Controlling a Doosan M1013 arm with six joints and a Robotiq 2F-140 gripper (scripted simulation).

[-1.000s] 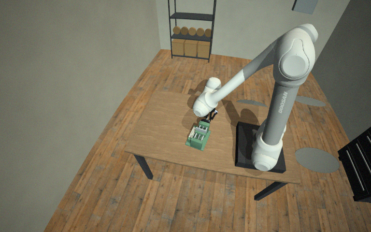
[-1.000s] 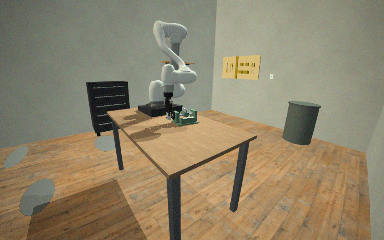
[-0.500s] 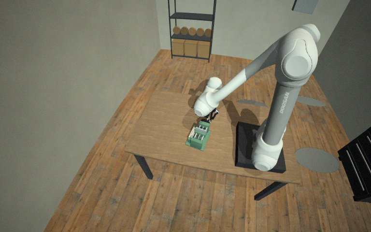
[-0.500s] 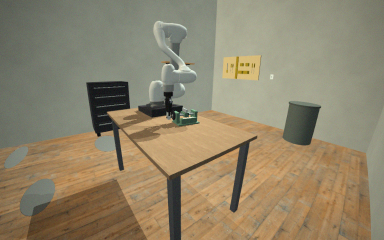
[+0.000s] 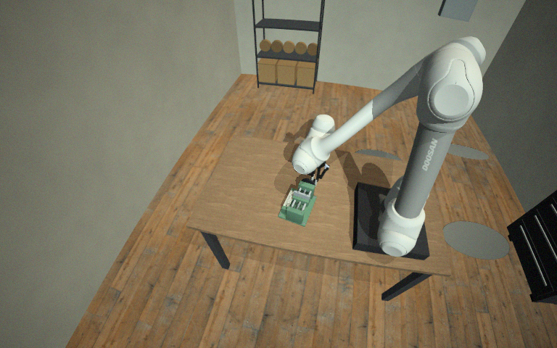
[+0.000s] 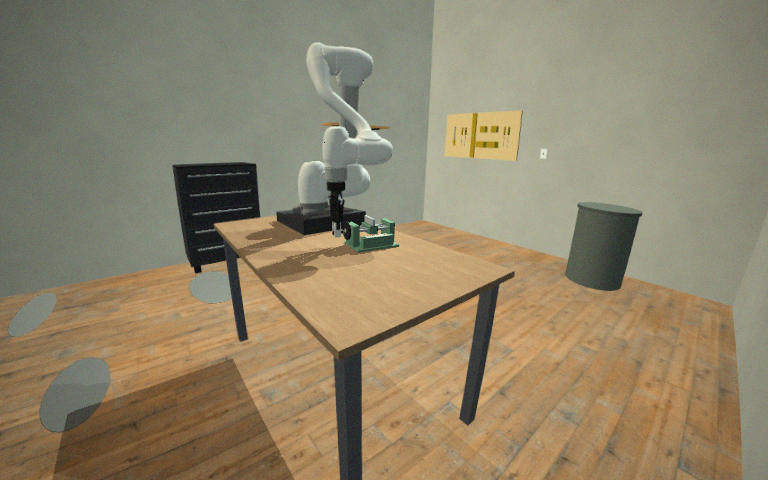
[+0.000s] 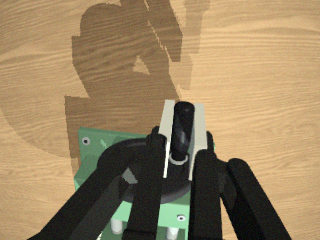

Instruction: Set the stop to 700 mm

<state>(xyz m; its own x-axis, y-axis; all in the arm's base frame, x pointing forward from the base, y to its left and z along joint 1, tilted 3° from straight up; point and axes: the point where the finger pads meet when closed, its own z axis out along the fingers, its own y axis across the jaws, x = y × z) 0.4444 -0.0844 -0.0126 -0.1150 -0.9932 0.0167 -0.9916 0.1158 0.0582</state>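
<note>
My hand is 50 mm short of the green stop fixture, 140 mm to the right of it and 10 mm below it. Round my hand: black crank handle 20 mm below.
</note>
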